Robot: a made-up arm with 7 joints.
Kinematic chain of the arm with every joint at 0, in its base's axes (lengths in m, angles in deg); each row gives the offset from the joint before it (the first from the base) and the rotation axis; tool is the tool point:
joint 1: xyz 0 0 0 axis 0 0.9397 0.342
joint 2: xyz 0 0 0 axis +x
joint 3: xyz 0 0 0 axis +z
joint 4: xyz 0.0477 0 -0.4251 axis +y
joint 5: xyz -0.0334 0 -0.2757 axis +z
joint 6: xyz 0 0 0 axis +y
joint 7: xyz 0 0 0 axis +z
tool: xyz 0 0 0
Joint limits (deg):
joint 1: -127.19..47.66
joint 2: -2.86..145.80
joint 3: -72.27..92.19
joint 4: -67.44..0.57
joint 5: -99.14..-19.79
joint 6: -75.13..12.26
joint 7: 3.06..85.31
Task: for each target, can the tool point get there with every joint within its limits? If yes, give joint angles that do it. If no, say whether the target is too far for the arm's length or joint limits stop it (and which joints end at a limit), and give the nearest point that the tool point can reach.
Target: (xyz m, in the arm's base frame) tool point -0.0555 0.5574 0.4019
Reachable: yes | joints -97.49 112.69 -0.14 -38.37 -27.18 -34.12 41.76
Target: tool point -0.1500 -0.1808 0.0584
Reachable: no: joint limits stop it (at a limit: joint 1, joint 2, joint 4) | nearest point 0.2211 -0.5198 0.2832 | short by 0.551 m
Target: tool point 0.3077 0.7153 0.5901
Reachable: no: too far | nearest point 0.2222 0.5165 0.4261 | short by 0.272 m
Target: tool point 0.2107 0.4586 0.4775
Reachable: yes | joints 10.85 131.74 28.62 -33.77 -85.49 -16.98 23.31
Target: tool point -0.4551 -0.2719 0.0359
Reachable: no: joint limits stop it (at a limit: joint 2, joint 4) | nearest point -0.5427 0.2173 0.2399 | short by 0.537 m
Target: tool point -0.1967 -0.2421 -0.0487
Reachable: no: joint limits stop it (at a limit: joint 1, joint 2, joint 3, joint 4) | nearest point -0.2440 -0.3270 -0.4826 | short by 0.445 m
